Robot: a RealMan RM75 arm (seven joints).
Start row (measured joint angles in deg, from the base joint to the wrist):
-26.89 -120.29 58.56 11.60 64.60 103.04 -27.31
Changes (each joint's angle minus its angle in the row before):
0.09 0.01 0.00 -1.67 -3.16 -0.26 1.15
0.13 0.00 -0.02 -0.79 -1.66 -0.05 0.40
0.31 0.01 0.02 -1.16 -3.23 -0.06 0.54
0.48 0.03 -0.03 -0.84 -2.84 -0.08 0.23
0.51 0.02 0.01 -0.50 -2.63 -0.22 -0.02
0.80 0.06 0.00 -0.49 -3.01 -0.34 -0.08
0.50 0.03 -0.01 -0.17 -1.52 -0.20 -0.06
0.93 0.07 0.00 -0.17 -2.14 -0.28 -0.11
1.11 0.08 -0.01 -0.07 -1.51 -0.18 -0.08
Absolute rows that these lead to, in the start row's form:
-26.80 -120.28 58.56 9.93 61.44 102.78 -26.16
-26.67 -120.28 58.54 9.14 59.78 102.73 -25.76
-26.36 -120.27 58.56 7.98 56.55 102.67 -25.22
-25.88 -120.24 58.53 7.14 53.71 102.59 -24.99
-25.37 -120.22 58.54 6.64 51.08 102.37 -25.01
-24.57 -120.16 58.54 6.15 48.07 102.03 -25.09
-24.07 -120.13 58.53 5.98 46.55 101.83 -25.15
-23.14 -120.06 58.53 5.81 44.41 101.55 -25.26
-22.03 -119.98 58.52 5.74 42.90 101.37 -25.34

